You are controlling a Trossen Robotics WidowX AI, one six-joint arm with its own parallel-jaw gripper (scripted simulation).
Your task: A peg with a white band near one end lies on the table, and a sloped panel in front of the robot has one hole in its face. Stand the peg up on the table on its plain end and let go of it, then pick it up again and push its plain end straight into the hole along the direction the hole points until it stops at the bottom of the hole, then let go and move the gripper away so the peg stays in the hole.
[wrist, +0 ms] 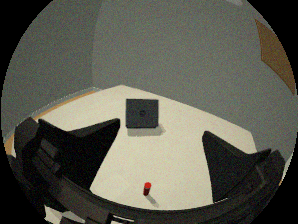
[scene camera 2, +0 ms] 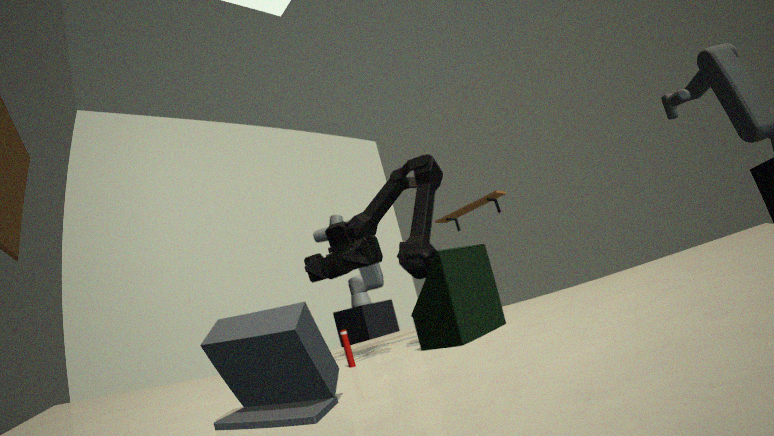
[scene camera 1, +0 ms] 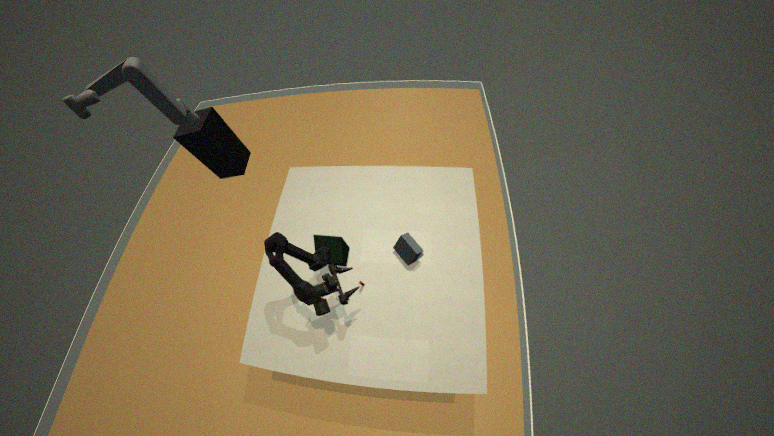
Scene:
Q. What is my gripper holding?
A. Nothing.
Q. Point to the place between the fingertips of my gripper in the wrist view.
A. At 163, 129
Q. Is my gripper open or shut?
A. Open.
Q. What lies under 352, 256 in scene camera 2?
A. My gripper.

